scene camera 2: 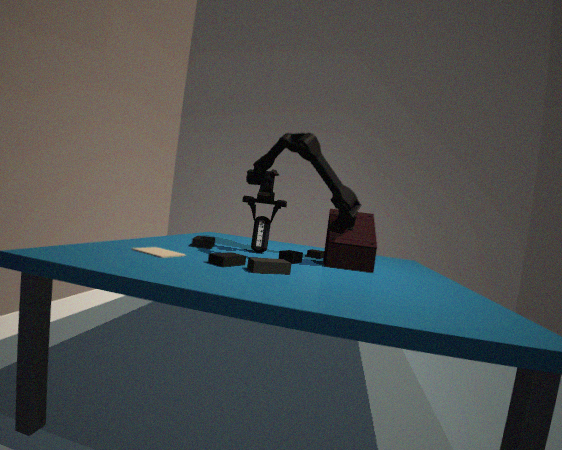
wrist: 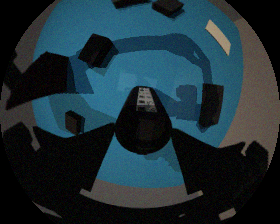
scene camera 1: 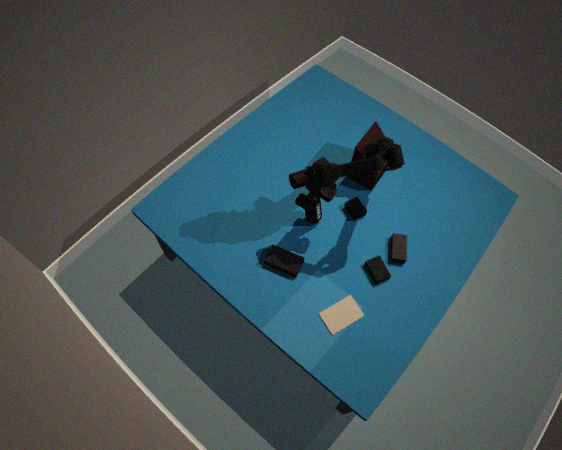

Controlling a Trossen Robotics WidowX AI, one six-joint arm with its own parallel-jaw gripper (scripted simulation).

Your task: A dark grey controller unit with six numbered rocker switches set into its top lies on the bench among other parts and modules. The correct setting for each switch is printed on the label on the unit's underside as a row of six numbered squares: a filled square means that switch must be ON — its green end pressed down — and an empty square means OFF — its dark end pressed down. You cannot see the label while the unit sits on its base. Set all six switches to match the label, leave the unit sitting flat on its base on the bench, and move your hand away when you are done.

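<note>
A tan card is what I can see here, and along with it my own gripper.
</note>
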